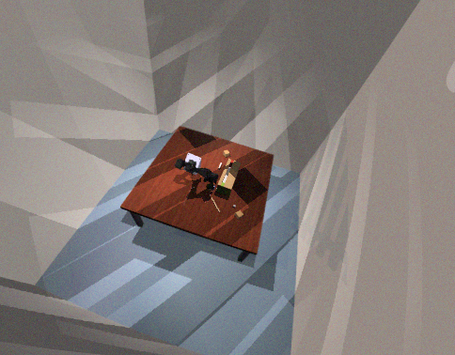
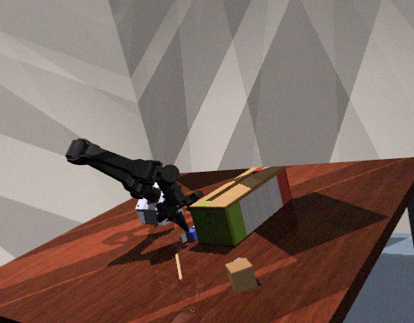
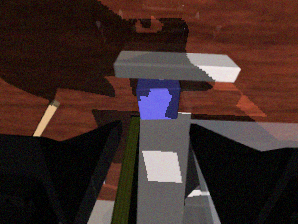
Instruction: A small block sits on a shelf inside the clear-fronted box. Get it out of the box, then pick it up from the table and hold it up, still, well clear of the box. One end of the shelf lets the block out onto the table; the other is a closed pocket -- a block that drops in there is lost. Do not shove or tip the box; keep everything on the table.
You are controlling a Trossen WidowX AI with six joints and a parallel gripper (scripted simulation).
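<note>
The blue block is 2 cm below my gripper tip and 2 cm behind it. Also, from my gripper tip: box: 16 cm to the left, 7 cm ahead, 2 cm above; then thin stick: 18 cm to the right, 6 cm ahead, 4 cm below.
</note>
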